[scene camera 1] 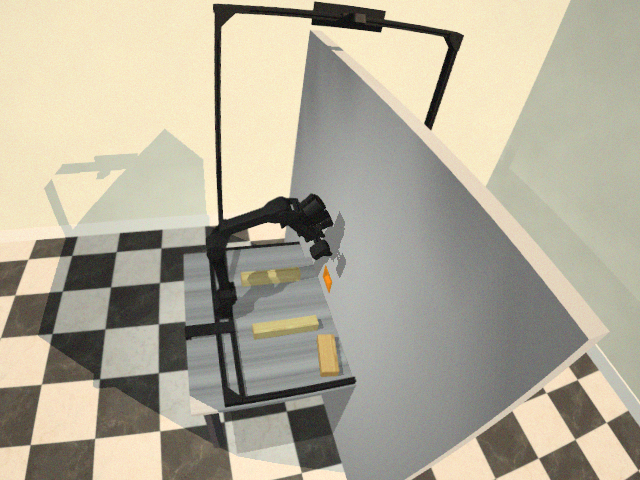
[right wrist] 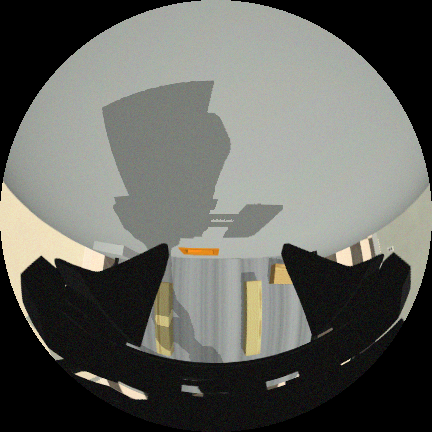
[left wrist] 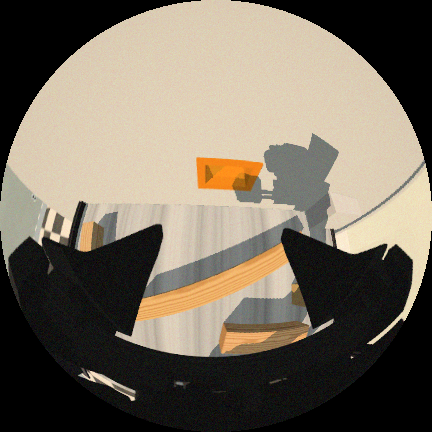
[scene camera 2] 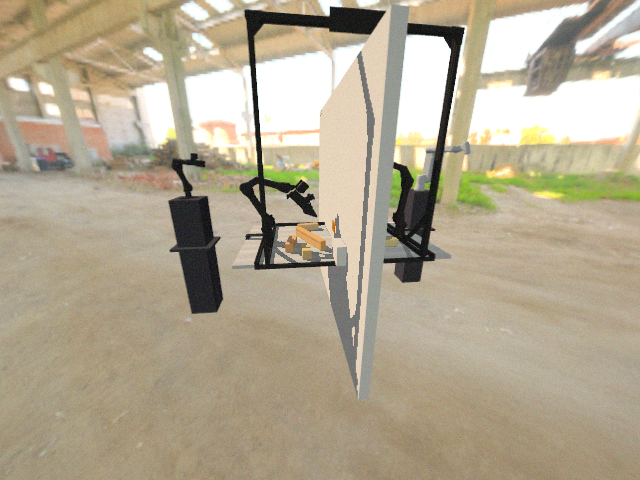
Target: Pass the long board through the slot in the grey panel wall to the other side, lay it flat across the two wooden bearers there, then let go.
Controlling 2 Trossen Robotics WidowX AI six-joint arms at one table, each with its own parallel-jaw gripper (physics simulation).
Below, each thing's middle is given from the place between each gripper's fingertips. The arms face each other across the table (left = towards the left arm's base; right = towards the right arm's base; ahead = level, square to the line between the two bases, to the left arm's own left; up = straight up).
Labels:
The orange-rimmed slot (left wrist: pixel 218 173) lies 40 mm behind my right hand, 80 mm to the left of it and 240 mm below it.
My left gripper is now 10 mm past the orange-rimmed slot, 140 mm to the left of it and 70 mm above it.

